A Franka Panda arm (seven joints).
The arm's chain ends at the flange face. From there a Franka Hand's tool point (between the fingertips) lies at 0.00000 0.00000 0.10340 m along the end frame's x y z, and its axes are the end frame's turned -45 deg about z.
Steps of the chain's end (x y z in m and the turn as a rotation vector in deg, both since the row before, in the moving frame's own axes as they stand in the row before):
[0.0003, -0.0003, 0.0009, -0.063, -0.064, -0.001]
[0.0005, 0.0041, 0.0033, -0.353, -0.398, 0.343]
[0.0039, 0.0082, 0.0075, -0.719, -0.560, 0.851]
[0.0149, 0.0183, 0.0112, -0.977, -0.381, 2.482]
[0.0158, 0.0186, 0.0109, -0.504, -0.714, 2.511]
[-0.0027, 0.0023, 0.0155, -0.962, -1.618, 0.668]
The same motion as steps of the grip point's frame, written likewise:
[0.0003, 0.0000, 0.0009, 0.001, -0.090, -0.001]
[-0.0035, 0.0032, 0.0033, 0.032, -0.531, 0.343]
[-0.0047, 0.0087, 0.0075, -0.112, -0.904, 0.851]
[-0.0042, 0.0242, 0.0112, -0.421, -0.960, 2.482]
[-0.0035, 0.0240, 0.0109, 0.148, -0.861, 2.511]
[-0.0068, -0.0011, 0.0154, 0.464, -1.824, 0.668]

